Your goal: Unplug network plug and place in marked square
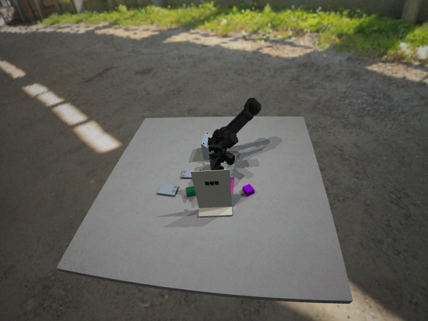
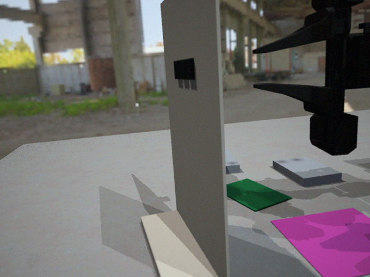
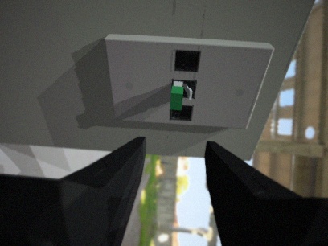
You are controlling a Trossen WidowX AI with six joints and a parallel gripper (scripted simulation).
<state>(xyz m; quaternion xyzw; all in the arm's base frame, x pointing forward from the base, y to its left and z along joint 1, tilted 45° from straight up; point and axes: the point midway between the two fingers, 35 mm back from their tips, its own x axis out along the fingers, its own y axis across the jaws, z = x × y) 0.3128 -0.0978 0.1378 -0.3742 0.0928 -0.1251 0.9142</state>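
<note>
Right now my gripper tip is 6 cm short of the network plug. From my gripper tip the other things lie so: magenta square: 9 cm behind, 4 cm to the left, 19 cm below; upright panel: 8 cm ahead, 7 cm below.
</note>
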